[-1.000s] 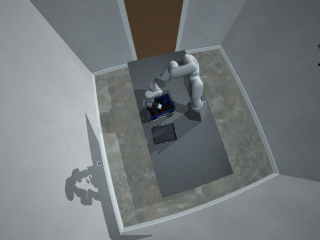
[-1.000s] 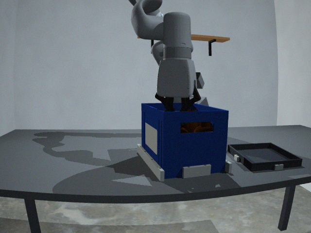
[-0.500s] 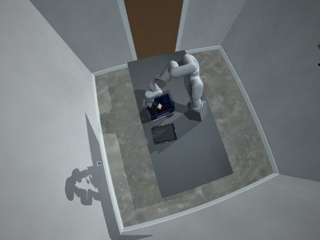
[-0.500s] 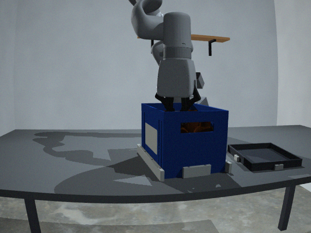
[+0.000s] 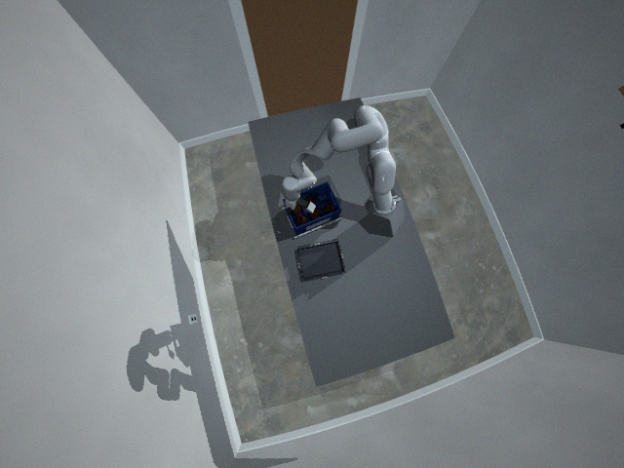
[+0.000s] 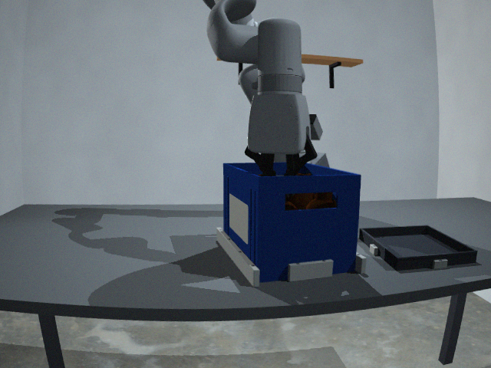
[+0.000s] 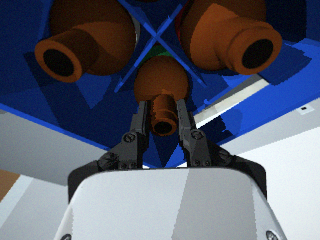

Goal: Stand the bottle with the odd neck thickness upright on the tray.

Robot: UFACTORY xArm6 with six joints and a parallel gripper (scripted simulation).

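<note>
Now: the bottle 9 cm behind my hand, 1 cm to the right of it and 7 cm below it. The rest, counted from my hand: blue crate: 9 cm behind, 3 cm to the left, 7 cm below; then dark tray: 8 cm behind, 32 cm to the left, 15 cm below.
</note>
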